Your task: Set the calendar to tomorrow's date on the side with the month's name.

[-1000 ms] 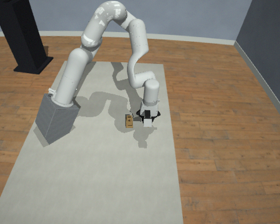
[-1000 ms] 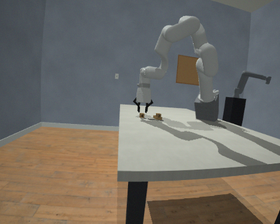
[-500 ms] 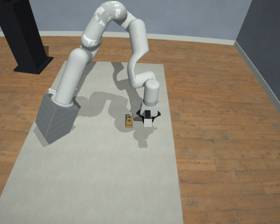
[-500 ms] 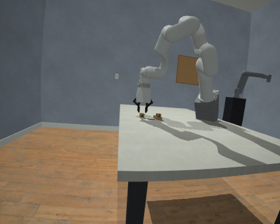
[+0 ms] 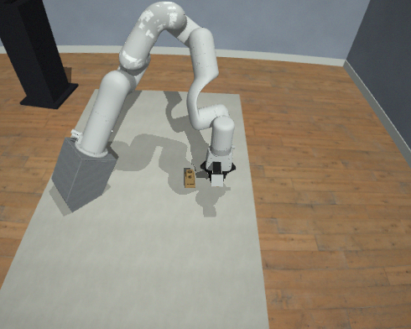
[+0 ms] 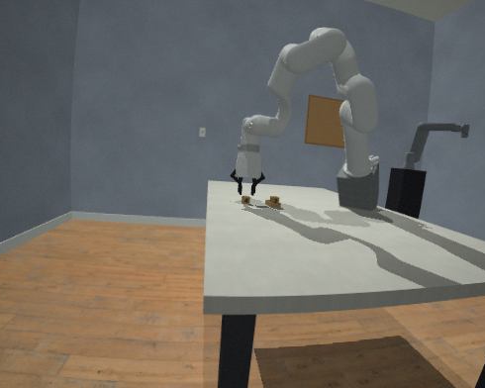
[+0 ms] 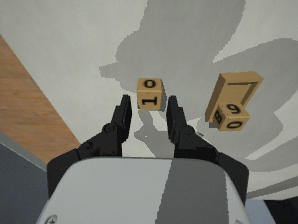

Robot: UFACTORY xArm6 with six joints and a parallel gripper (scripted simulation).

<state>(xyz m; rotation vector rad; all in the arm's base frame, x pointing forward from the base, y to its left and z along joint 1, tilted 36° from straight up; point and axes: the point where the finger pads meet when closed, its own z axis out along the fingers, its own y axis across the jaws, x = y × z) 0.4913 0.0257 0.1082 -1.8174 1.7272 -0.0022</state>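
Now: the wooden digit cube 4 cm below my hand. Round my hand: wooden calendar tray: 11 cm behind, 1 cm to the right, 5 cm below.
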